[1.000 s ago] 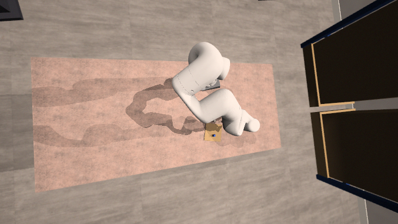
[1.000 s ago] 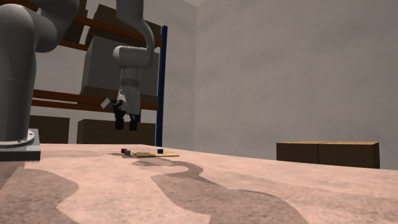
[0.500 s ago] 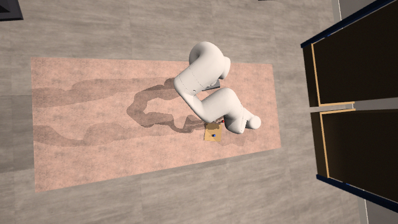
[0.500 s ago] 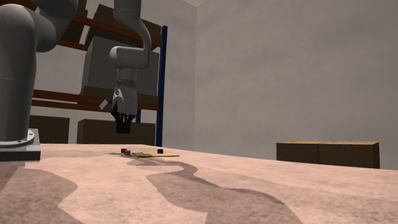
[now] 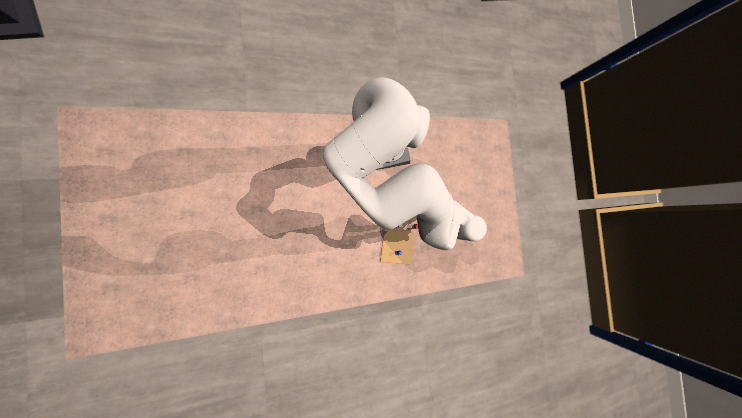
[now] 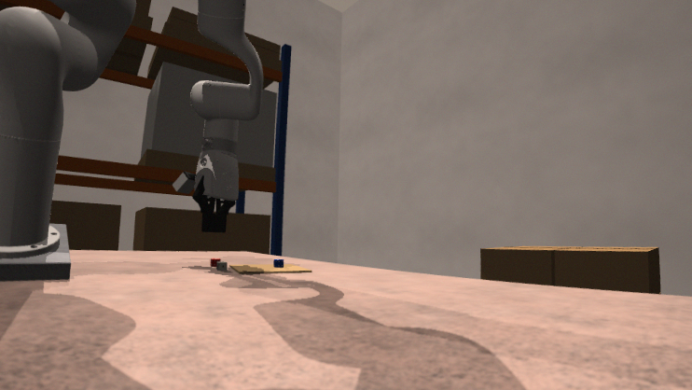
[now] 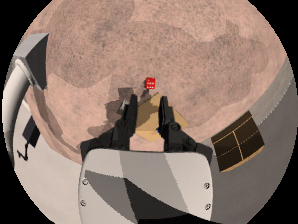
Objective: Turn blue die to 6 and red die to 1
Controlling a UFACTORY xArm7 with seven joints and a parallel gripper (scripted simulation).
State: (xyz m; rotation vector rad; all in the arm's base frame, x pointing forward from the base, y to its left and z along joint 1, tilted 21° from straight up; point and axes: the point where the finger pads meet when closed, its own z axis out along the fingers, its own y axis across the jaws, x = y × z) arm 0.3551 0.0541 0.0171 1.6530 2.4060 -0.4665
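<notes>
The red die lies 10 mm to the right of my hand and 90 mm below it. From my hand the other things lie so: tan mat 60 mm ahead, 110 mm to the right, 90 mm below; then blue die 90 mm ahead, 120 mm to the right, 80 mm below; then white die 20 mm behind, 80 mm to the right, 90 mm below.
</notes>
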